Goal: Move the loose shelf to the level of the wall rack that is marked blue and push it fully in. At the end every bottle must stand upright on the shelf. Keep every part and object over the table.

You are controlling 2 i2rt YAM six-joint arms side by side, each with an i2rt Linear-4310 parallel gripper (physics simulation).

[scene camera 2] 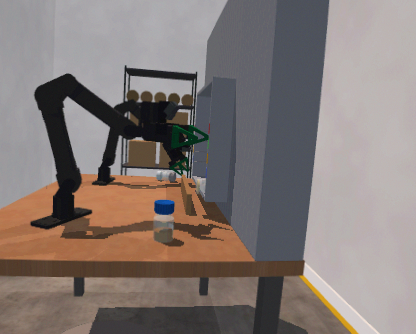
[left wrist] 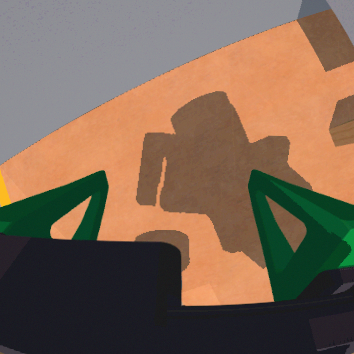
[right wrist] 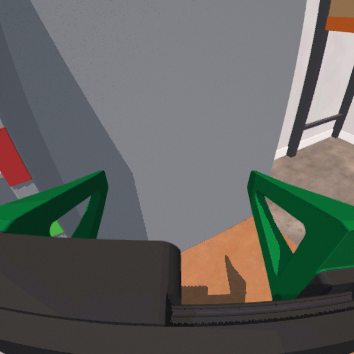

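Note:
In scene camera 2 the grey wall rack (scene camera 2: 222, 140) shows edge-on, with thin coloured marks on its inner side. The right wrist view shows its red mark (right wrist: 15, 160) and part of a green mark (right wrist: 56, 228). A wooden board (scene camera 2: 187, 196) (left wrist: 345, 134), perhaps the loose shelf, is low in front of the rack. A blue-capped bottle (scene camera 2: 164, 222) stands upright on the table. A white-capped bottle (scene camera 2: 166, 176) lies farther back. My left gripper (scene camera 2: 180, 166) (left wrist: 177, 177) is open and empty above the table. My right gripper (scene camera 2: 199, 136) (right wrist: 177, 178) is open and empty beside the rack.
The tall grey wall (scene camera 2: 290, 130) (left wrist: 100, 50) (right wrist: 190, 100) rises behind the rack along the wooden table (scene camera 2: 115, 205) (left wrist: 280, 65) (right wrist: 215, 250). A small whitish thing (scene camera 2: 201, 187) shows low by the rack. A black storage rack (scene camera 2: 160, 73) (right wrist: 305, 95) stands in the background.

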